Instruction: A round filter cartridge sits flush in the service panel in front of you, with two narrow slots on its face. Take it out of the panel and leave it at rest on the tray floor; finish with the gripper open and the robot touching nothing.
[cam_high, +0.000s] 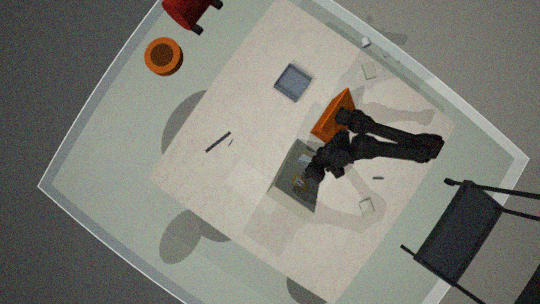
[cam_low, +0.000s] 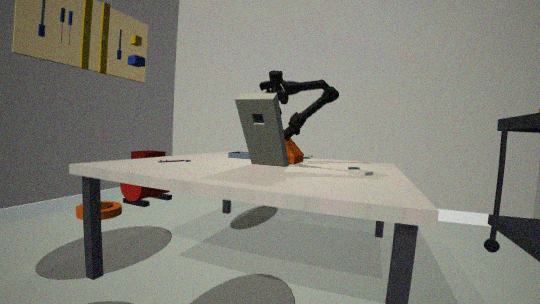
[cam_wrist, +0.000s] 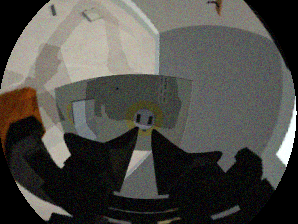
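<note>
Now: gripper tip 50 mm short of the round filter cartridge and 40 mm above it. Also, from my gripper tip: grey service panel 110 mm below; blue-grey tray 380 mm behind, 280 mm to the right, 270 mm below.
</note>
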